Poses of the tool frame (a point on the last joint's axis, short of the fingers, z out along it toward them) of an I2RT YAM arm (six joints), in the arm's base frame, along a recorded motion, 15 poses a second.
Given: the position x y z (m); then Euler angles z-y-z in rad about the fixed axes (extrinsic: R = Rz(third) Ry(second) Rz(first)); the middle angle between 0 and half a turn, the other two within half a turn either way.
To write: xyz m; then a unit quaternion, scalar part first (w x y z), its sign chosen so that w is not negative. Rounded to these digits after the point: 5 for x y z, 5 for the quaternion.
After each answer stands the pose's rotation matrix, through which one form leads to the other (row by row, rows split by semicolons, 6 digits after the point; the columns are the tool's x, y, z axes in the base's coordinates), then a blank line. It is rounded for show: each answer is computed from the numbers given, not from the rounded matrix.
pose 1, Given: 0.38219 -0.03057 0.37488 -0.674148 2.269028 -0.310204
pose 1, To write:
0.38219 -0.03057 0.37488 0.37242 -0.16402 0.89136 -0.19968
-0.668808 -0.143668 0.729421; -0.441131 0.866448 -0.233818; -0.598414 -0.478149 -0.642864

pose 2, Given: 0.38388 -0.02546 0.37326 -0.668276 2.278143 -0.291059
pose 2, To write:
0.38388 -0.02546 0.37326 0.37122 -0.17029 0.89214 -0.19310
-0.666400 -0.160477 0.728120; -0.447208 0.867426 -0.218120; -0.596587 -0.470977 -0.649819

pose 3, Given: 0.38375 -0.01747 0.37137 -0.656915 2.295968 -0.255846
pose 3, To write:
0.38375 -0.01747 0.37137 0.36833 -0.18165 0.89366 -0.18083
-0.662669 -0.191459 0.724025; -0.457883 0.868605 -0.189389; -0.592632 -0.457022 -0.663264

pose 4, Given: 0.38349 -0.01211 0.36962 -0.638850 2.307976 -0.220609
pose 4, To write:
0.38349 -0.01211 0.36962 0.36804 -0.18983 0.89446 -0.16867
-0.657032 -0.215434 0.722424; -0.463737 0.871034 -0.162010; -0.594354 -0.441461 -0.672203

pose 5, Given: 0.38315 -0.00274 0.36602 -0.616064 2.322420 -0.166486
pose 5, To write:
0.38315 -0.00274 0.36602 0.36813 -0.20446 0.89421 -0.15187
-0.645345 -0.253848 0.720480; -0.477484 0.870259 -0.121070; -0.596270 -0.422150 -0.682826

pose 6, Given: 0.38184 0.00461 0.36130 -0.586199 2.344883 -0.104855
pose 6, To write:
0.38184 0.00461 0.36130 0.36498 -0.21969 0.89514 -0.13138
-0.637055 -0.297407 0.711133; -0.489209 0.868949 -0.074840; -0.595680 -0.395570 -0.699063

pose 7, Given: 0.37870 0.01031 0.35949 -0.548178 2.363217 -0.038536
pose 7, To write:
0.37870 0.01031 0.35949 0.36323 -0.23322 0.89534 -0.10972
-0.627348 -0.337919 0.701602; -0.497333 0.867138 -0.027050; -0.599245 -0.365900 -0.712055

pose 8, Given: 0.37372 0.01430 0.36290 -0.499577 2.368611 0.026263
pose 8, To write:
0.37372 0.01430 0.36290 0.36643 -0.24073 0.89441 -0.08838
-0.615550 -0.365855 0.698032; -0.495389 0.868477 0.018337; -0.612933 -0.334511 -0.715832

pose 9, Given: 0.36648 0.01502 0.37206 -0.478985 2.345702 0.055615
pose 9, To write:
0.36648 0.01502 0.37206 0.37887 -0.24349 0.88912 -0.08142
-0.594334 -0.371285 0.713382; -0.494680 0.868167 0.039716; -0.634081 -0.329292 -0.699649

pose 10, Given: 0.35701 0.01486 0.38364 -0.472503 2.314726 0.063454
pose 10, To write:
0.35701 0.01486 0.38364 0.39338 -0.24247 0.88306 -0.08160
-0.572914 -0.364041 0.734332; -0.492437 0.869097 0.046659; -0.655192 -0.334881 -0.677185

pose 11, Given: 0.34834 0.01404 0.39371 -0.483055 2.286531 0.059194
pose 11, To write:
0.34834 0.01404 0.39371 0.40535 -0.24371 0.87675 -0.08722
-0.552596 -0.356640 0.753290; -0.498050 0.865998 0.044642; -0.668269 -0.350507 -0.656172

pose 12, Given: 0.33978 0.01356 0.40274 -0.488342 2.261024 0.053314
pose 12, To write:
0.33978 0.01356 0.40274 0.41615 -0.24202 0.87166 -0.09197
-0.536489 -0.345357 0.770005; -0.498459 0.865939 0.041091; -0.680969 -0.361772 -0.636713

